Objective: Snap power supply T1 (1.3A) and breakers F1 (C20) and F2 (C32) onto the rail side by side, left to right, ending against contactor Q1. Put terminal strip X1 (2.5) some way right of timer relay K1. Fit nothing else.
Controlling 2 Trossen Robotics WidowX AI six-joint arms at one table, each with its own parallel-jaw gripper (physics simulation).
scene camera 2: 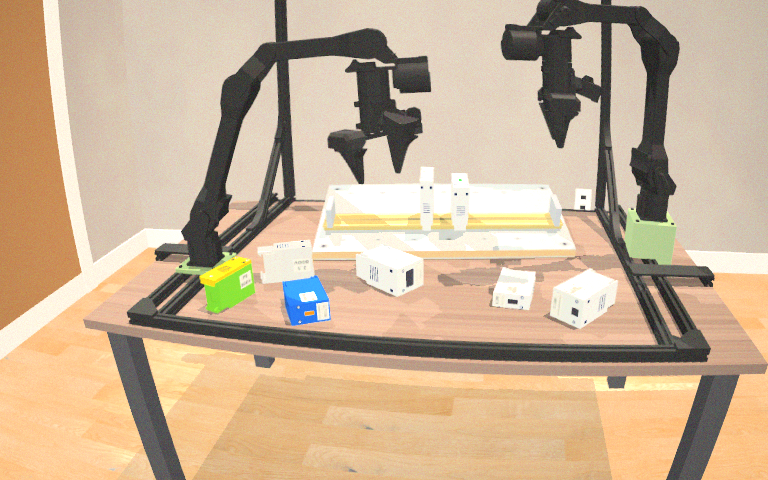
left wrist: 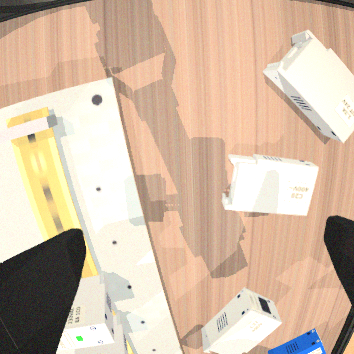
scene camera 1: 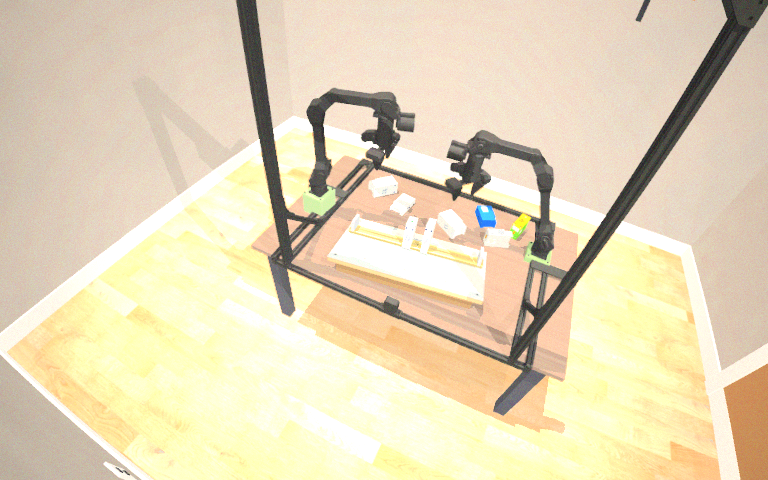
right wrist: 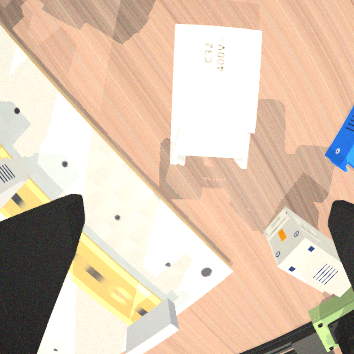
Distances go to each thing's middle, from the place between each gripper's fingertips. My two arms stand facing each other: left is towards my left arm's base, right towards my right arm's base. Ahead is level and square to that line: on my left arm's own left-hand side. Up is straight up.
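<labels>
My left hand is 0.18 m past the yellow rail (left wrist: 49, 131), 0.19 m to the left of it and 0.21 m above it. Counting from that same left hand, I find the white base plate (scene camera 2: 378, 198) 0.23 m behind, 0.19 m to the right and 0.22 m below, and the white plate with rail (scene camera 2: 555, 209) 0.23 m behind, 0.19 m to the right and 0.21 m below. The blue module (scene camera 2: 306, 302) is 0.12 m ahead of my left hand, 0.47 m to the right of it and 0.24 m below it.
For my right hand, the blue module is 0.13 m ahead of it, 0.14 m to the right of it and 0.17 m below it. The yellow rail is 0.17 m behind my right hand, 0.14 m to the left of it and 0.15 m below it. Counted from my right hand as well, the white base plate is 0.22 m behind, 0.14 m to the left and 0.15 m below, whereas the white plate with rail is 0.22 m behind, 0.14 m to the left and 0.14 m below.
</labels>
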